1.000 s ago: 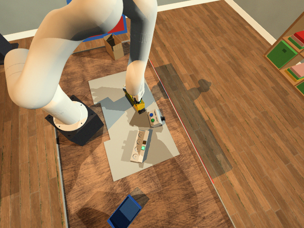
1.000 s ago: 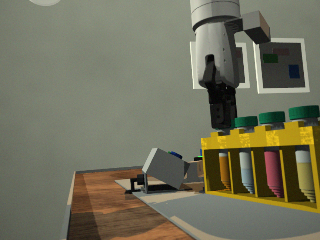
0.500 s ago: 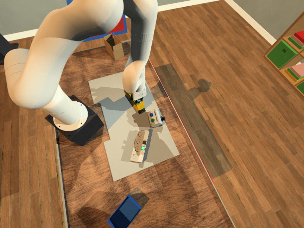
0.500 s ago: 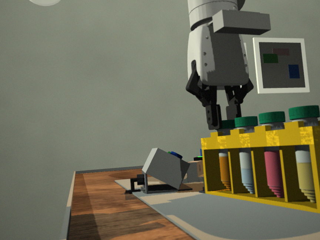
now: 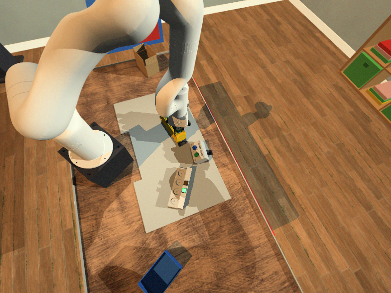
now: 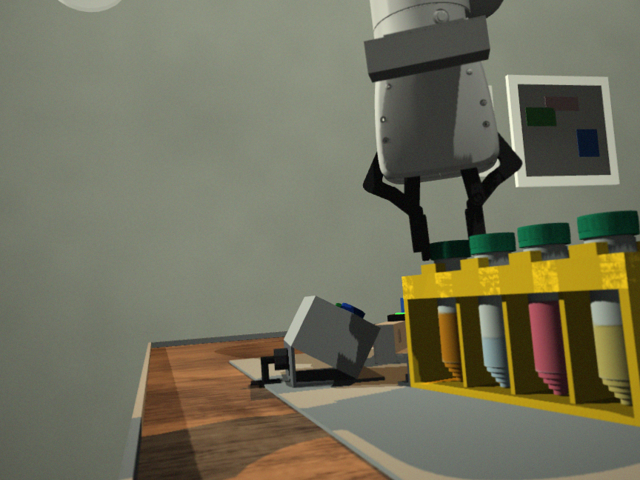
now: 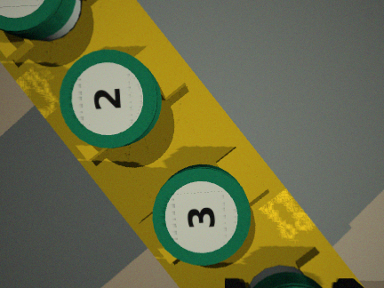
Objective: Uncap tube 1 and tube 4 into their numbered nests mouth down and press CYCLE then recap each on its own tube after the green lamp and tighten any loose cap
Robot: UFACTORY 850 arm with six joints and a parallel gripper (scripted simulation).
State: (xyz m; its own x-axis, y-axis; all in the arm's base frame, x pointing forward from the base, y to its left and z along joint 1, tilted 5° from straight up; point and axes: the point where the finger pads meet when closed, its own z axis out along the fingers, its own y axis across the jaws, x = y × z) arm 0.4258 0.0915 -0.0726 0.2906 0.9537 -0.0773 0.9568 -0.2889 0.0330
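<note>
Right now the green cap is 1 cm below my hand. Also, from my hand: blue cycle key (11 cm to the right, 7 cm ahead, 6 cm below); then grey key housing (13 cm to the right, 9 cm ahead, 7 cm below); then green key (15 cm to the right, 7 cm ahead, 6 cm below).
</note>
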